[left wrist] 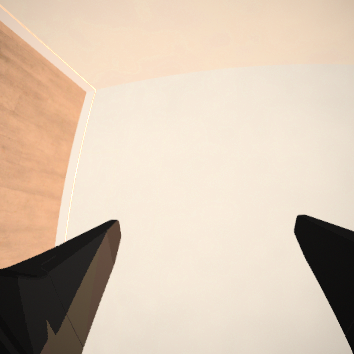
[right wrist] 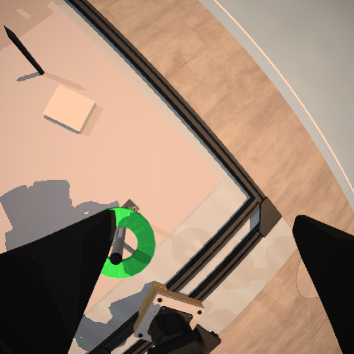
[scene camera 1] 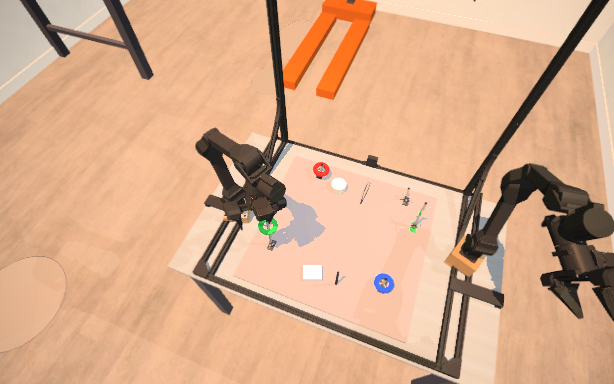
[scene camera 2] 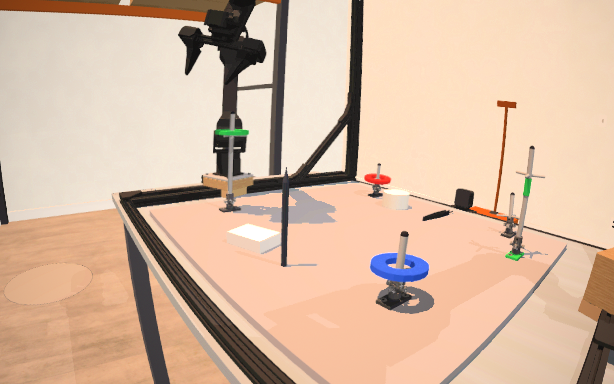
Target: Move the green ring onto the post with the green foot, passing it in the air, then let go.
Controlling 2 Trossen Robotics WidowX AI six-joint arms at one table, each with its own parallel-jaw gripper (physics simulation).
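Frame: origin at the left arm's base, x ahead, y left, z up, level; centimetres.
Seen in the pictures: left gripper, fingertip midpoint: (left wrist: 209, 227) (scene camera 1: 598, 320); right gripper, fingertip midpoint: (right wrist: 206, 222) (scene camera 1: 255, 226) (scene camera 2: 205, 79); left arm's base, origin of the base link: (scene camera 1: 470, 252); right arm's base, origin of the base link: (right wrist: 169, 323) (scene camera 2: 227, 174).
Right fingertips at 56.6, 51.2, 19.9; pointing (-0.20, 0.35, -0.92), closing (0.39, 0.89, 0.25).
Observation:
Offsets run from my right fingertips to a thing's top centre, as dx, dy, dz. "*": to the spot under its first point.
The green ring @(+2.3, -6.0, -10.5) (scene camera 1: 268, 233) (scene camera 2: 241, 132) (right wrist: 146, 245) sits level, high around a tall grey post (scene camera 2: 230, 170) (right wrist: 117, 247) beside the right arm's base. The post with the green foot @(* -34.7, -49.7, -15.8) (scene camera 1: 420, 214) (scene camera 2: 522, 217) leans a little at the mat's far side. It has a green band and a thin crossbar near its top, and no ring is on it. My right gripper (scene camera 2: 207, 78) (right wrist: 206, 222) is open and empty, above the green ring and pointing down; in the right wrist view one finger covers part of the ring. My left gripper (scene camera 1: 597, 318) (left wrist: 209, 227) is open and empty, out beyond the table's edge.
A red ring @(+10.6, -44.4, -22.2) (scene camera 1: 315, 171) (scene camera 2: 370, 178) and a blue ring @(-39.6, -21.6, -22.4) (scene camera 1: 377, 284) (scene camera 2: 380, 270) sit on short posts. A bare short post @(* -24.9, -58.6, -21.5) (scene camera 2: 511, 206) stands behind the green-footed one. A white box @(-17.4, -8.0, -25.6) (scene camera 1: 312, 272) (right wrist: 69, 108), white cylinder @(+0.3, -44.4, -24.1) (scene camera 1: 338, 185) and upright black rod @(-26.5, -11.0, -13.6) (scene camera 2: 285, 215) stand on the mat.

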